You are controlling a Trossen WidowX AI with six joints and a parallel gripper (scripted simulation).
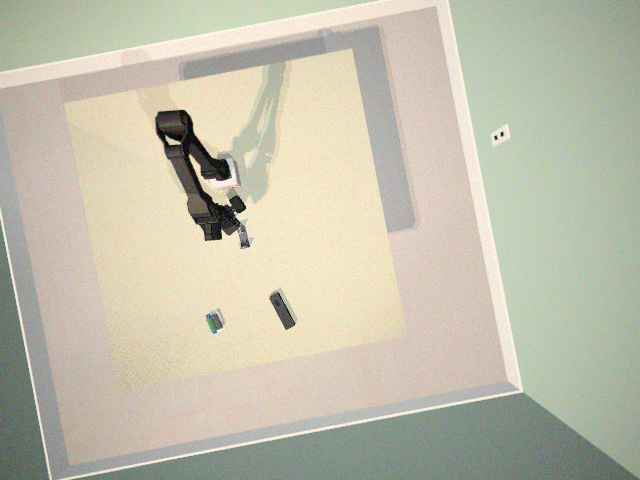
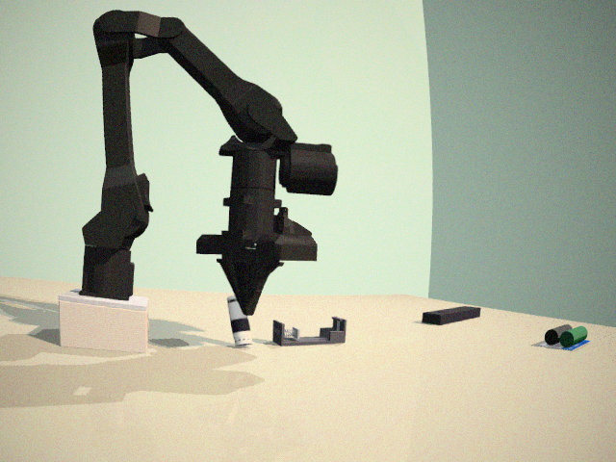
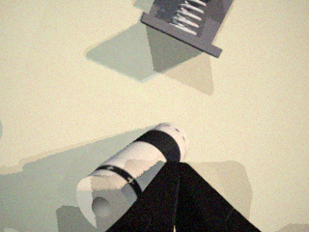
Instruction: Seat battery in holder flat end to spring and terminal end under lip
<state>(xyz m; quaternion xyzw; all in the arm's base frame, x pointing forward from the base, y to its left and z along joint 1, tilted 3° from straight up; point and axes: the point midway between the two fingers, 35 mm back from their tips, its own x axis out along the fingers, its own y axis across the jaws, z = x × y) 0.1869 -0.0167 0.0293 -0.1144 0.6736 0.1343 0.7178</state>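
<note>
Right now the battery is 1 cm to the left of my gripper tip, 1 cm below it and 1 cm behind it. Round my gripper tip: black flat bar: 45 cm ahead, 12 cm to the left, 3 cm below.
</note>
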